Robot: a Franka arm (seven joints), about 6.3 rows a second.
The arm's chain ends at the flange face. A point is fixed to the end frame.
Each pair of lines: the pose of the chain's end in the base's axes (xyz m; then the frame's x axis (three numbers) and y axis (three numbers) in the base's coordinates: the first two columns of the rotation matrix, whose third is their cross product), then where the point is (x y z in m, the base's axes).
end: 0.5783 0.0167 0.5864 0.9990 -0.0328 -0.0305 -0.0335 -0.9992 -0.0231
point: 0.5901 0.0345 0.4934
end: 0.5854 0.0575 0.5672 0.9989 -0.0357 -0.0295 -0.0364 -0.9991 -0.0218
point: 0.5973 0.0751 0.4742
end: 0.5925 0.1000 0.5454 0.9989 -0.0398 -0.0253 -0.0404 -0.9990 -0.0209
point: 0.6049 0.1175 0.4524
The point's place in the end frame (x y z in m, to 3 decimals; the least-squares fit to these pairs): 0.014 -0.016 0.093
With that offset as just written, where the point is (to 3 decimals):
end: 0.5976 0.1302 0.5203 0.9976 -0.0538 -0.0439 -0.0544 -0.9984 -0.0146
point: 0.608 0.147 0.427
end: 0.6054 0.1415 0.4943 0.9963 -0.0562 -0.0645 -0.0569 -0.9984 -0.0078
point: 0.614 0.158 0.401
